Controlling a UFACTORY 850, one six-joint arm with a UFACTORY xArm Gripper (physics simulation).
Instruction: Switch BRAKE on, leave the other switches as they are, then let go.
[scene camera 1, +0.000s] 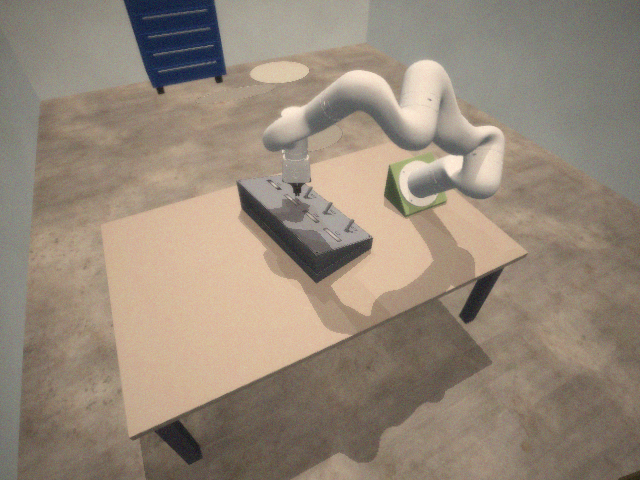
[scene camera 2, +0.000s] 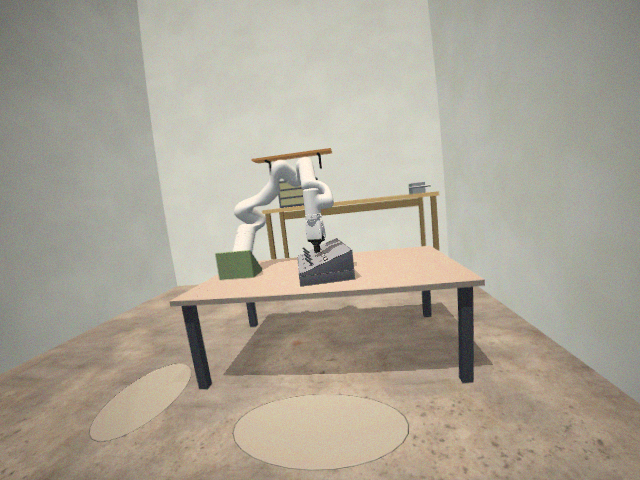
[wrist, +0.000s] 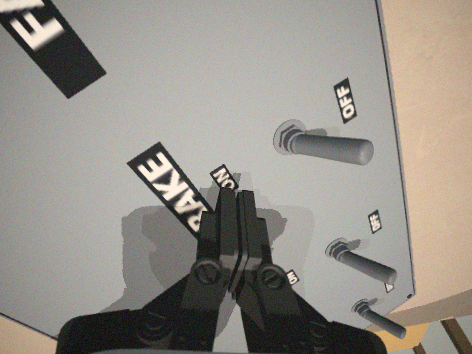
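Observation:
The switch box (scene camera 1: 344, 259) (scene camera 2: 330, 272) is a dark box with a sloped grey top. The BRAKE switch lever (scene camera 1: 308, 193) (wrist: 332, 148) leans toward its OFF label (wrist: 345, 100). Its ON label (wrist: 223, 177) and the BRAKE name label (wrist: 167, 182) are partly covered by my fingers in the wrist view. My gripper (scene camera 1: 297, 194) (scene camera 2: 316, 250) (wrist: 230, 208) is shut and empty. It points down low over the panel, on the ON side of the BRAKE lever, with a gap to the lever in the wrist view. Whether the tips touch the panel I cannot tell.
The VENT lever (wrist: 367, 266) and DRIVE lever (wrist: 382, 321) also lean to their OFF side. The FAN lever is hidden behind my gripper in scene camera 1. The green arm mount (scene camera 1: 396, 193) (scene camera 2: 235, 265) stands on the table (scene camera 1: 206, 310) (scene camera 2: 413, 268) beside the box.

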